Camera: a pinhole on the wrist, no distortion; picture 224 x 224 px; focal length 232.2 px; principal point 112.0 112.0 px. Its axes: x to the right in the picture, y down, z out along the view. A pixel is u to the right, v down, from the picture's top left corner.
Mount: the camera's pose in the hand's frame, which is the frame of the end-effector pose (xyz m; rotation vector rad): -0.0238 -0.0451 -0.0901 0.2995 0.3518 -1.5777
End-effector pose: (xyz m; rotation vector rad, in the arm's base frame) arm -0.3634 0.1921 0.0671 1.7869 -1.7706 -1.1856
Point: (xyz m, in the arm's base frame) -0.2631 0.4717 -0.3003
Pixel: 217.1 31.5
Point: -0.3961 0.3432 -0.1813
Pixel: 119.3 79.8
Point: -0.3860 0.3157 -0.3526
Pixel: 158.7 127.0
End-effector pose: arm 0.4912 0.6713 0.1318 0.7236 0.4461 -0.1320
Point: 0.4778 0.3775 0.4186
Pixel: 13.6 34.9
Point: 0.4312 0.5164 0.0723
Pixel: 192.8 96.1
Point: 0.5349 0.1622 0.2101
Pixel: 133.6 111.2
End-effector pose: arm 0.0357 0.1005 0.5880 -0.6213 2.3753 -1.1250
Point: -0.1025 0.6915 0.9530
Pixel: behind the camera
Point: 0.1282 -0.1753 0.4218
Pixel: 7.1 187.7
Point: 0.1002 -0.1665 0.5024
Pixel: 47.5 201.0
